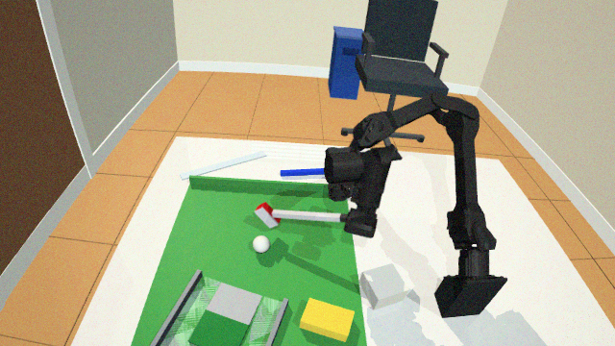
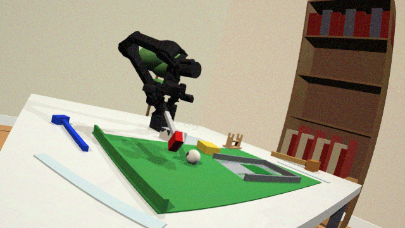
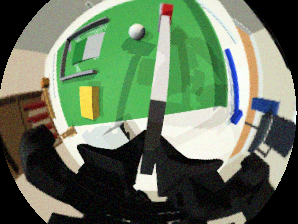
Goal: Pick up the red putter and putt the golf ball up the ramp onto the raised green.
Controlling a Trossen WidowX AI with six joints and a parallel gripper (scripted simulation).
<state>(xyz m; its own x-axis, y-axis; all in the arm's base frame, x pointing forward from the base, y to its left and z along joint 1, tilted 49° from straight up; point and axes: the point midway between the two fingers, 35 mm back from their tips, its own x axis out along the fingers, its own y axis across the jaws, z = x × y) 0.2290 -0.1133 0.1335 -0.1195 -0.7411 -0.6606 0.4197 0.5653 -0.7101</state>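
Now: the white block 4 cm behind my gripper tip, 12 cm to the left of it and 8 cm below it. The rest, counted from my gripper tip: red putter (11 cm ahead, 5 cm to the right); yellow block (10 cm ahead, 18 cm to the left, 8 cm below); white golf ball (22 cm ahead, 3 cm to the right, 7 cm below).
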